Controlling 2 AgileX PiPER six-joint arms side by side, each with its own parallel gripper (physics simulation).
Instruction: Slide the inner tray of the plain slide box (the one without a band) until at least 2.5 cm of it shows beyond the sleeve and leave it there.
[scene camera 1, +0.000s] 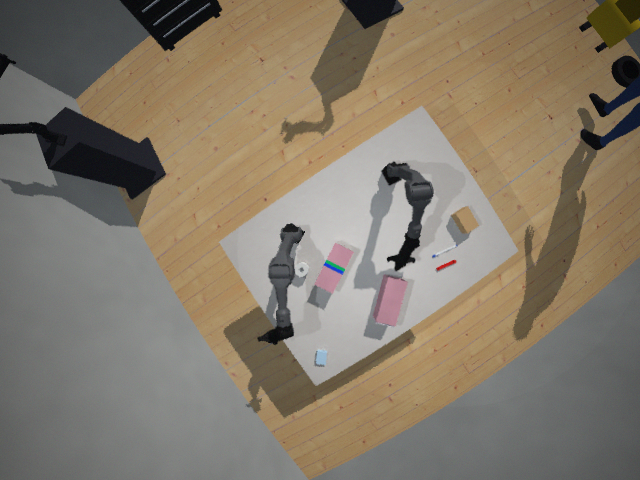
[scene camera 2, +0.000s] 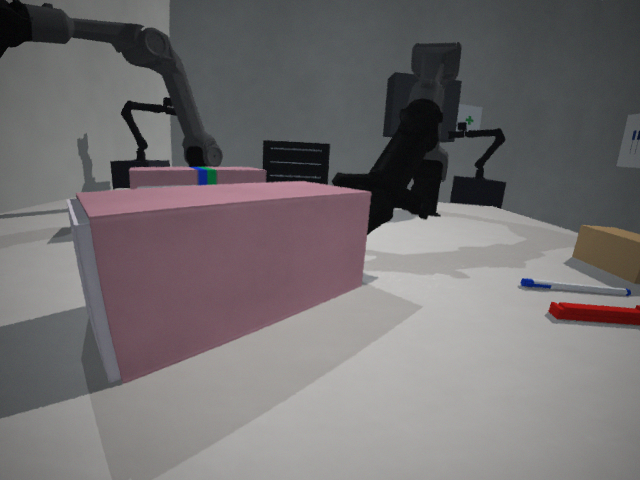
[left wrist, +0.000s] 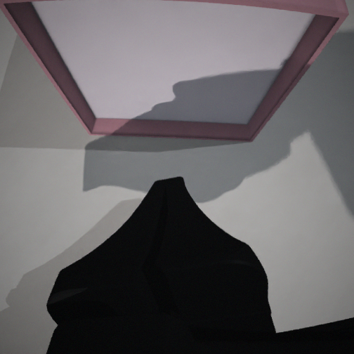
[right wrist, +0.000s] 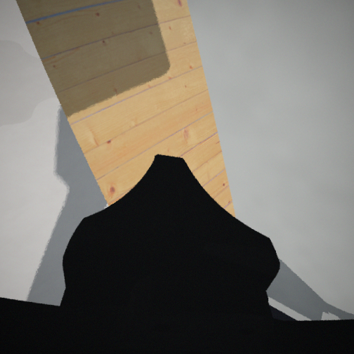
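Observation:
The plain pink slide box (scene camera 1: 391, 300) (scene camera 2: 232, 263) lies without a band near the table's lower edge in scene camera 1. Its pale inner tray (scene camera 2: 93, 294) (left wrist: 165, 55) sticks out as a narrow strip at the left end in scene camera 2. In the left wrist view the tray's other end sits recessed inside the pink sleeve (left wrist: 172, 131). My left gripper (scene camera 1: 397, 268) (left wrist: 172, 195) is shut and empty, just outside that recessed end; its tips are hidden behind the box in scene camera 2. My right gripper (scene camera 1: 261, 338) (right wrist: 166, 173) is shut and empty at the table's left edge.
The banded pink box (scene camera 1: 339, 253) (scene camera 2: 160, 177) lies between the arms. A white roll (scene camera 1: 301, 269) stands beside the right arm. A pale blue block (scene camera 1: 321, 357) is near the bottom corner. A tan block (scene camera 1: 464, 219), a pen (scene camera 1: 445, 251) and a red bar (scene camera 1: 446, 265) lie right.

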